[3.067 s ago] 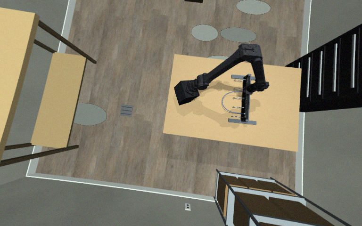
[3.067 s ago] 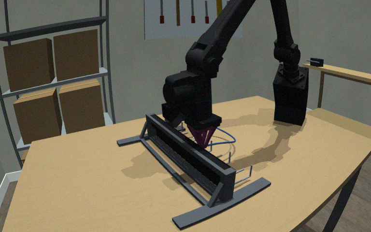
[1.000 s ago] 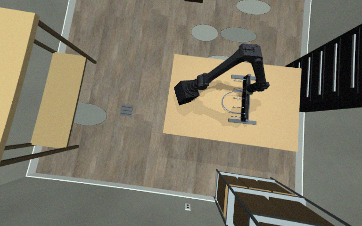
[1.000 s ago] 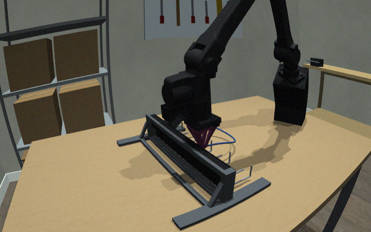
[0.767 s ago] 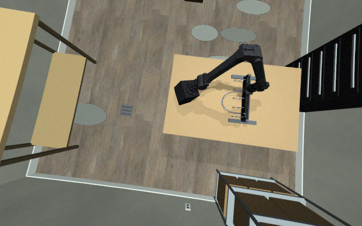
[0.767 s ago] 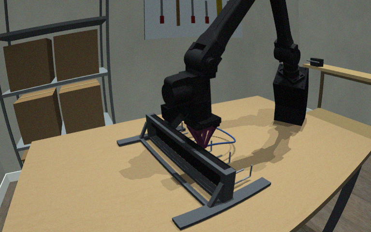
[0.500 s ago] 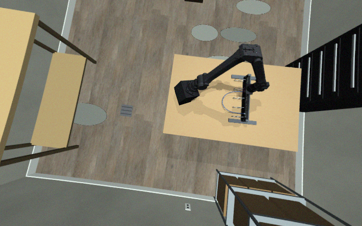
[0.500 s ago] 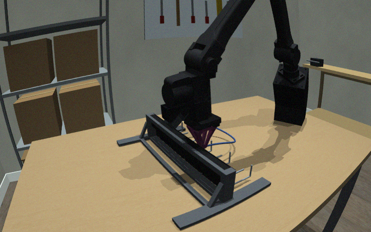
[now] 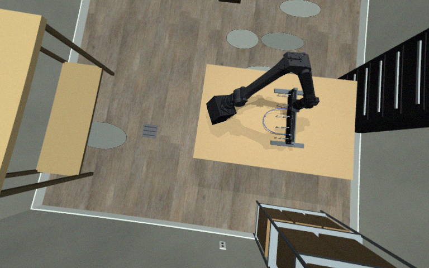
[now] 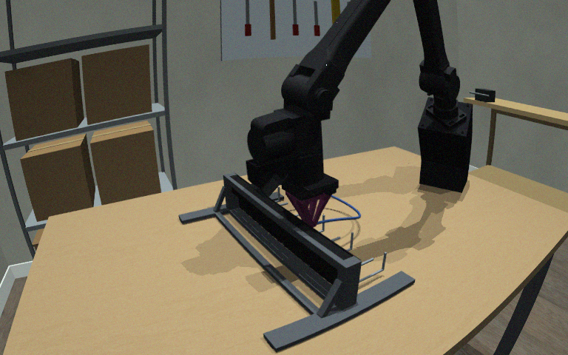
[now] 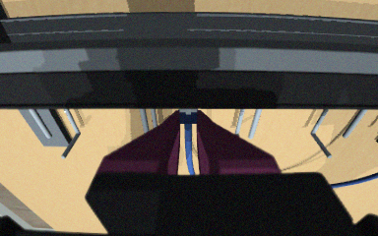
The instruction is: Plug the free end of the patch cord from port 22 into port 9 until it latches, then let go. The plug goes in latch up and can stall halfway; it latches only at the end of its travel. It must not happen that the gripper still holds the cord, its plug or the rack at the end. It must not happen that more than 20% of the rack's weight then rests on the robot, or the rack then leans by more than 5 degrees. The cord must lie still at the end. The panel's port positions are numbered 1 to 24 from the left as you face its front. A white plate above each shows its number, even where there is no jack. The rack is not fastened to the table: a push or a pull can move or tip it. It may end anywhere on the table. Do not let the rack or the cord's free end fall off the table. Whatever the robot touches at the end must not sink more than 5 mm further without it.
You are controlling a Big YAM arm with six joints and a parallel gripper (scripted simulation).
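The grey plug is 2 cm ahead of my hand and 1 cm to the left of it.
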